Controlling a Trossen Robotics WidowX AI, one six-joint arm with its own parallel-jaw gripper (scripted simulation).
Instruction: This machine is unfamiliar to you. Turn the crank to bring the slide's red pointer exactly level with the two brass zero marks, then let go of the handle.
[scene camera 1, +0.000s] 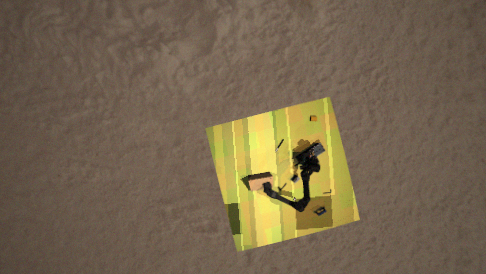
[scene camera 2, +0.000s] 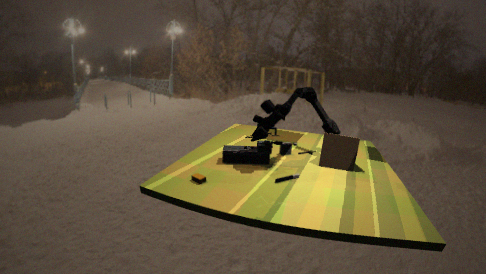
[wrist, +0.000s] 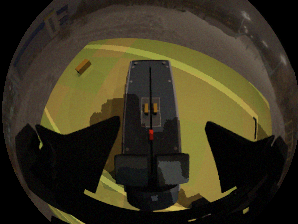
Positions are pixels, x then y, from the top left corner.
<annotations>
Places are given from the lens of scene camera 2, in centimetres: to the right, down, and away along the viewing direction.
machine (scene camera 2: 260, 154): 10, 10, 119
</annotations>
